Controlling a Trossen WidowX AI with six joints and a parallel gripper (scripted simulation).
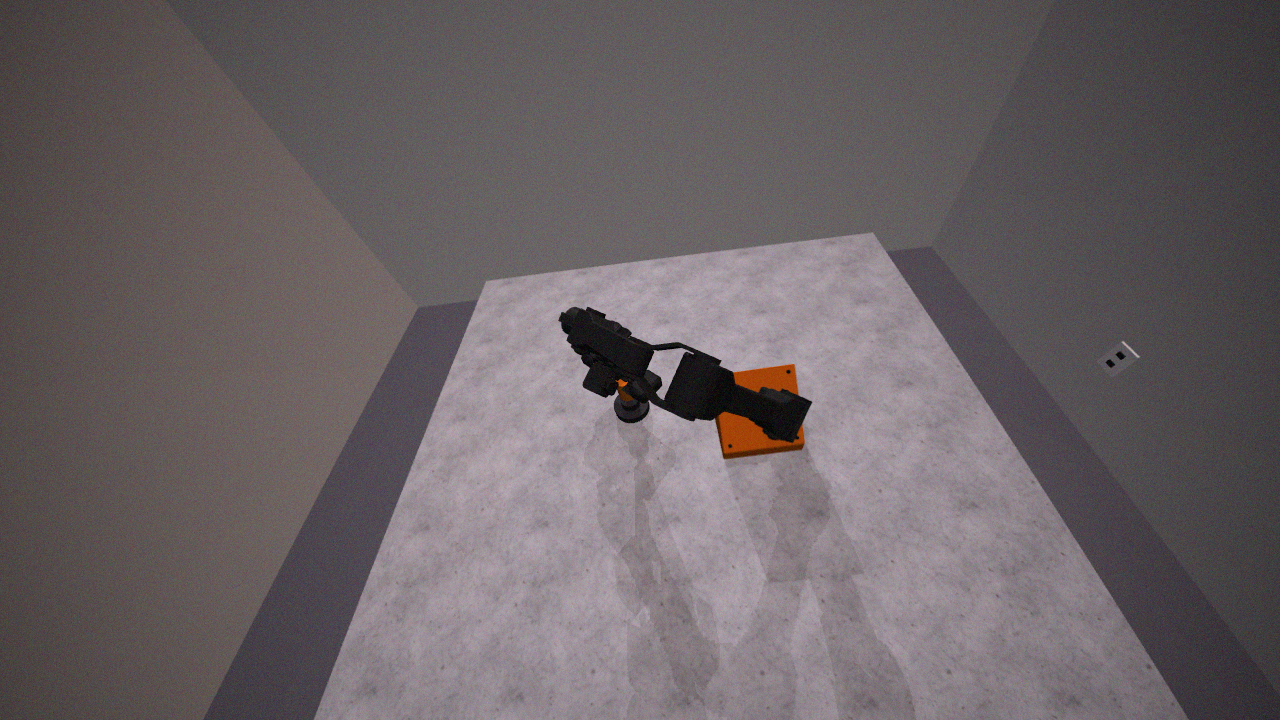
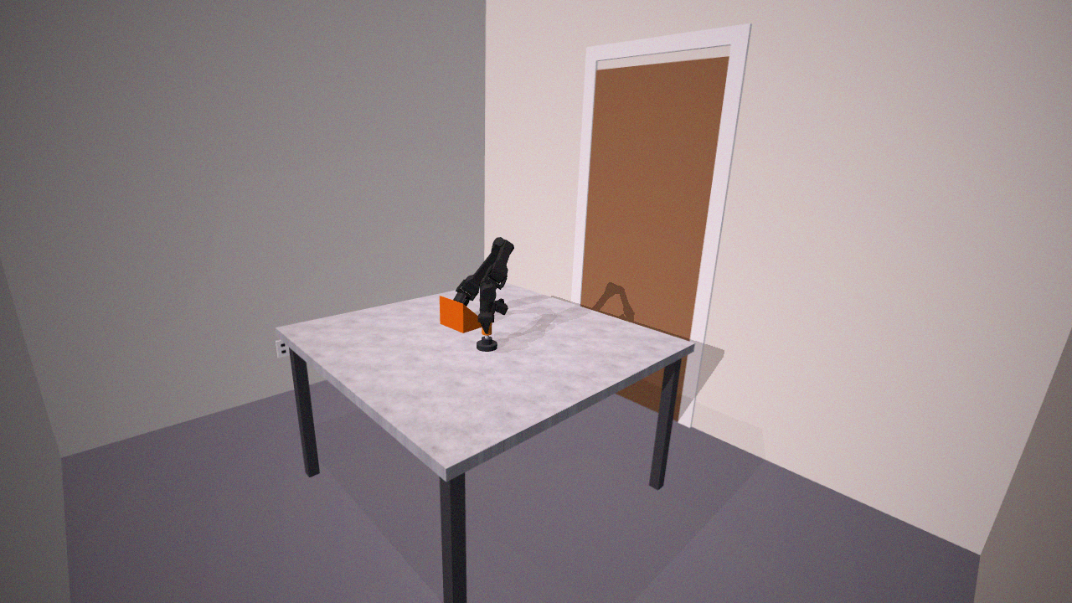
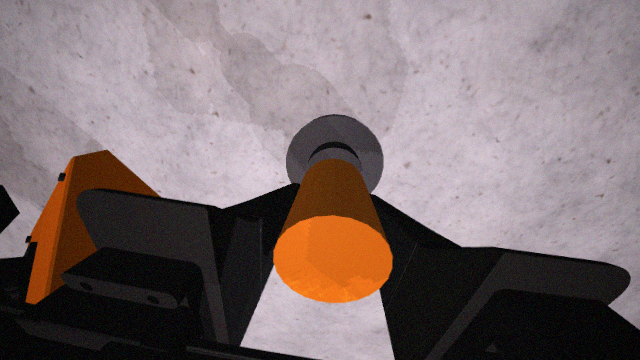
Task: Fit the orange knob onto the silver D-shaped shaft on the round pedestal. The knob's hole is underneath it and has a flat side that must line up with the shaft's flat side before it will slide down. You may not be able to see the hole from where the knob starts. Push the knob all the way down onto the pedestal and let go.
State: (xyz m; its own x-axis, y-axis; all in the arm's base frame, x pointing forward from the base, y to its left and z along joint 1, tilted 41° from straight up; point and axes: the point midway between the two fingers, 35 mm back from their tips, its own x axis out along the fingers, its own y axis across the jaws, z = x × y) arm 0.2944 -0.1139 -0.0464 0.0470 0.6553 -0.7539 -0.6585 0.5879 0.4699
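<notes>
My gripper tip is now 4 cm below the orange knob. From my gripper tip the other things lie so: round pedestal 4 cm below.
</notes>
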